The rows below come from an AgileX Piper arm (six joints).
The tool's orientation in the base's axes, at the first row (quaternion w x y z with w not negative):
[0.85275, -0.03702, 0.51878, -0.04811]
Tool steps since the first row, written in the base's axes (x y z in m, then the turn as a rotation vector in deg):
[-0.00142, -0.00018, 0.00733, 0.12, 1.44, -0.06]
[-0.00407, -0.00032, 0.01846, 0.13, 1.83, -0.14]
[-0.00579, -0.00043, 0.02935, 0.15, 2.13, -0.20]
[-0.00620, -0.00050, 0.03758, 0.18, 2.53, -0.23]
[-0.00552, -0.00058, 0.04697, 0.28, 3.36, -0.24]
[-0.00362, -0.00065, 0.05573, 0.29, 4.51, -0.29]
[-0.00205, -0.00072, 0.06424, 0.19, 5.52, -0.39]
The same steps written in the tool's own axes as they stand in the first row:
[-0.00709, -0.00107, 0.00210, -0.07, 1.44, 0.10]
[-0.01809, -0.00258, 0.00485, -0.04, 1.84, 0.08]
[-0.02846, -0.00400, 0.00832, -0.01, 2.14, 0.07]
[-0.03589, -0.00502, 0.01173, -0.02, 2.55, 0.09]
[-0.04384, -0.00613, 0.01665, -0.07, 3.37, 0.18]
[-0.05069, -0.00710, 0.02236, -0.16, 4.52, 0.18]
[-0.05746, -0.00807, 0.02766, -0.23, 5.53, 0.06]

